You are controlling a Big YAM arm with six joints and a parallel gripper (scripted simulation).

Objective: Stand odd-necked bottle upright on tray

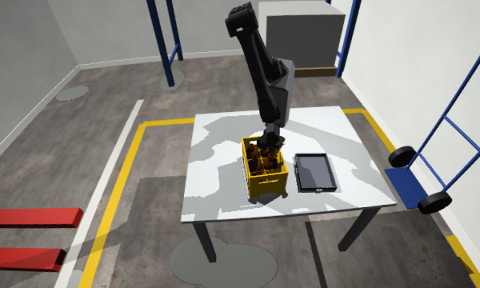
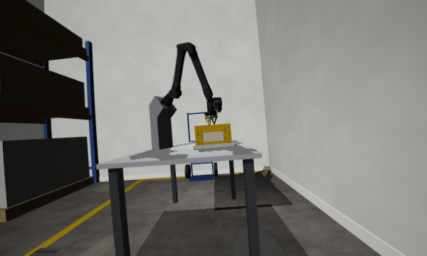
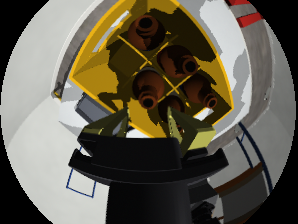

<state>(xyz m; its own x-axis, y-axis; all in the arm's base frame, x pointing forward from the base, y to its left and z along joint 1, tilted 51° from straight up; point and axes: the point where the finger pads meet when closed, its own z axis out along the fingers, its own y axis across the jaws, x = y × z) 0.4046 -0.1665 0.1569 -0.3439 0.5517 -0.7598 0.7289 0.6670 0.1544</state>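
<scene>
Now: hand 2 cm past the crate, 4 cm to the left of it and 11 cm above it. The rest, counted from my hand: dark tray: 11 cm ahead, 23 cm to the left, 18 cm below; brown bottle: 9 cm behind, 3 cm to the left, 10 cm below.
</scene>
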